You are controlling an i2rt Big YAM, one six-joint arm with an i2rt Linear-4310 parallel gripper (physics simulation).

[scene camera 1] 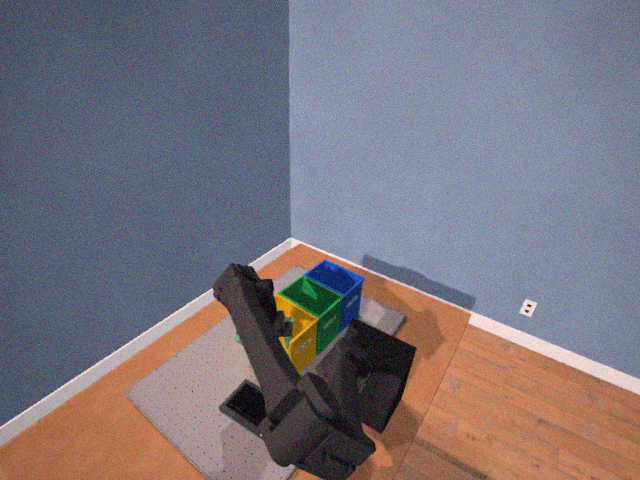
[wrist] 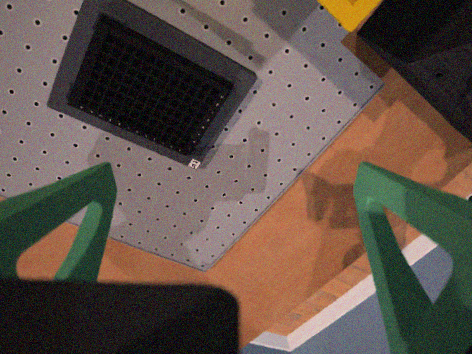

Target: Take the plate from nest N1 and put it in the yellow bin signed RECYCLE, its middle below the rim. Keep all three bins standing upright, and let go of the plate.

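Frame: origin at the arm's base, x ahead, y left, z up, level; centimetres.
Seen in the pictures: gripper, fingertip midpoint: (wrist: 235,175); arm's base at its link origin: (scene camera 1: 361,366).
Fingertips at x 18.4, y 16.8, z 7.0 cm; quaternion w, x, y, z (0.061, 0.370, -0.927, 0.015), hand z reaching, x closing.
Note:
Offsets run from my fingertips to a thing's top centre. Level surfaces: height alone.
A black plate @(dx +0.8, dy +7.0, dz -18.6 cm) (scene camera 1: 247,403) (wrist: 150,85) with a fine grid lies in the dark grey nest @(dx +0.8, dy +7.0, dz -19.8 cm) (scene camera 1: 237,419) (wrist: 175,42). A small white label at the nest's corner in the wrist view looks like N1. My gripper (wrist: 235,175) is open and empty, its green fingers wide apart. It is above the board, with the nest up and left of the fingertips' midpoint in the wrist view. In the scene view the arm partly hides the fingers. The yellow bin @(dx +8.8, dy -12.6, dz -3.3 cm) (scene camera 1: 305,351) (wrist: 352,12) stands upright, partly hidden by the arm; its sign is too small to read.
The green bin @(dx +9.7, dy -25.8, dz -3.3 cm) (scene camera 1: 329,326) and the blue bin @(dx +10.7, dy -39.0, dz -3.3 cm) (scene camera 1: 353,304) stand upright in a row behind the yellow bin. The grey perforated board @(dz -21.2 cm) (scene camera 1: 175,382) (wrist: 285,105) lies under the bins and nest. The dark robot base (scene camera 1: 385,361) stands close to the bins. Walls rise behind.

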